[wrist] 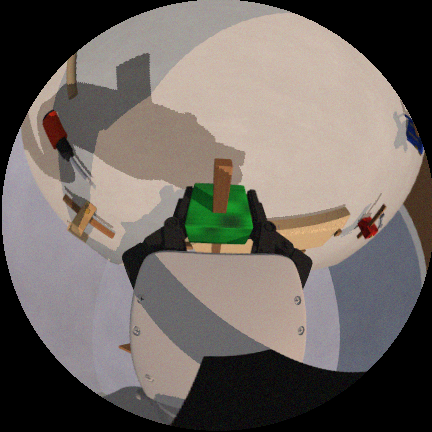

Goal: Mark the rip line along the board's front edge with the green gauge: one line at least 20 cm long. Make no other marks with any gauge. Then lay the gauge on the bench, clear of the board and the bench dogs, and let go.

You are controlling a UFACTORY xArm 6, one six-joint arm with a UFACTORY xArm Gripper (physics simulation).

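Places are measured from the arm's base along level axes (x ahead, y left, z up), in centimetres.
Pixels of known places: gripper, fingertip midpoint: (219,197).
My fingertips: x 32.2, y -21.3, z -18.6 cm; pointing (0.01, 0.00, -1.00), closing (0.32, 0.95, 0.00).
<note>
Behind a point stands the place of what it marks.
The green gauge (219,229) @[z -13.5, x 30.8, y -21.0 cm], a green block with a brown wooden beam through it, is held between the two black fingers of my gripper (219,197) @[z -18.6, x 32.2, y -21.3 cm] at the centre of the wrist view. The gripper is shut on the block; the beam's end points up the view. The pale wooden board (317,231) @[z -18.8, x 44.5, y -5.6 cm] lies to the right of the gripper, partly hidden behind the right finger. A thin grey strip runs beside its upper edge; I cannot tell whether it is shadow or a line. Whether the gauge touches the bench (310,115) @[z -20.9, x 25.6, y -10.5 cm] is unclear.
A red gauge (368,227) @[z -17.6, x 48.1, y 13.3 cm] lies right of the board and a blue gauge (414,134) at the far right edge. At left are a pale wooden gauge (83,219) @[z -17.1, x 28.4, y -45.6 cm], a red-handled tool (55,131) @[z -18.9, x 14.5, y -37.9 cm] and a wooden rod (72,75). The arm's shadow falls at upper left.
</note>
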